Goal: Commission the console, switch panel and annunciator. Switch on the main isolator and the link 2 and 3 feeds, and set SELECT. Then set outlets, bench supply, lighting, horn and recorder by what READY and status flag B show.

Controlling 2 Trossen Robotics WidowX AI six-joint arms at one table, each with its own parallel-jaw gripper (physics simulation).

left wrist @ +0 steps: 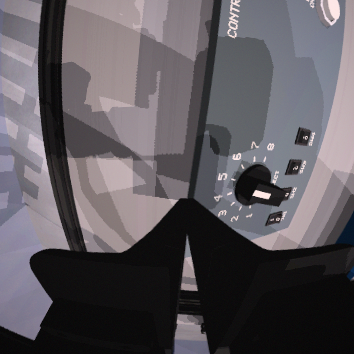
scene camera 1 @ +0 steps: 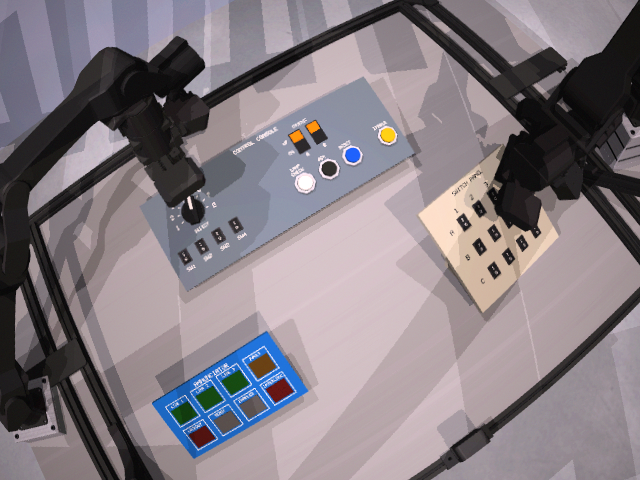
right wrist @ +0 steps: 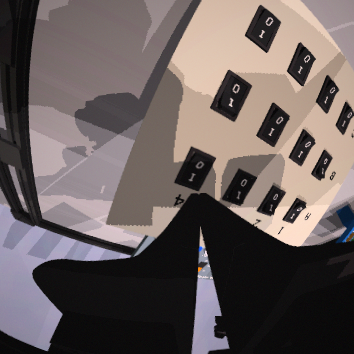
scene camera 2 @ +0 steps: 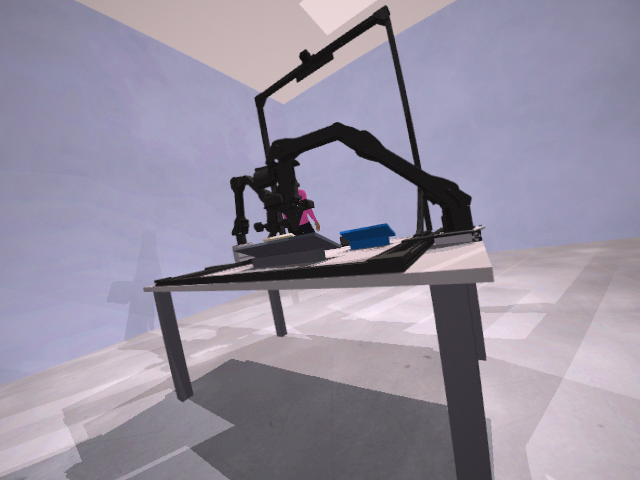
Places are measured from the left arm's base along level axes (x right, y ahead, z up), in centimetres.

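Where they show: left gripper, between the fingertips: [left wrist: 185, 204] [scene camera 2: 295, 230]; right gripper, between the fingertips: [scene camera 1: 496, 178] [right wrist: 197, 199]; left arm's base, origin of its link: [scene camera 1: 30, 409] [scene camera 2: 459, 230]; right arm's base, origin of its link: [scene camera 1: 638, 109] [scene camera 2: 242, 244].
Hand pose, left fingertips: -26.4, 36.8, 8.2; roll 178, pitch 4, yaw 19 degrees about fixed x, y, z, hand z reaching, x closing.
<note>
Things, the pixels of their centre, and the offset from my left fingertips, as dx, dy, dz.
- grey console, middle of its body: [left wrist: 279, 29] [scene camera 1: 276, 179] [scene camera 2: 282, 253] +3.0, +15.0, -6.7
- black SELECT knob, middle of its body: [left wrist: 260, 189] [scene camera 1: 192, 210] +5.6, +1.7, -2.7
- cream switch panel, middle of its body: [right wrist: 257, 139] [scene camera 1: 484, 227] +21.7, +41.4, -6.5
- blue annunciator, middle of its body: [scene camera 1: 228, 394] [right wrist: 348, 228] [scene camera 2: 367, 239] +32.3, -1.2, -7.6
The grey console [scene camera 1: 268, 191] [scene camera 2: 289, 243] [left wrist: 240, 90] carries the black SELECT knob [scene camera 1: 192, 210] [left wrist: 252, 184], four small rockers and two orange-and-black switches [scene camera 1: 298, 141] [scene camera 1: 315, 132]. My left gripper [left wrist: 185, 204] is shut and empty, above the console's edge beside the knob. The cream switch panel [scene camera 1: 439, 219] [right wrist: 195, 55] has rows A, B and C of black rockers. My right gripper [right wrist: 197, 199] is shut and empty above row A near column 4, hiding some rockers in scene camera 1. The blue annunciator [scene camera 1: 269, 338] [scene camera 2: 368, 235] shows dim green, amber, red and grey lamps. Exact rocker positions are unclear.
White [scene camera 1: 305, 182], black [scene camera 1: 328, 168], blue [scene camera 1: 352, 155] and yellow [scene camera 1: 387, 135] buttons stand on the console. A black frame rail [scene camera 1: 310, 49] [left wrist: 52, 125] runs around the table. A person in pink [scene camera 2: 309, 209] stands beyond the table.
</note>
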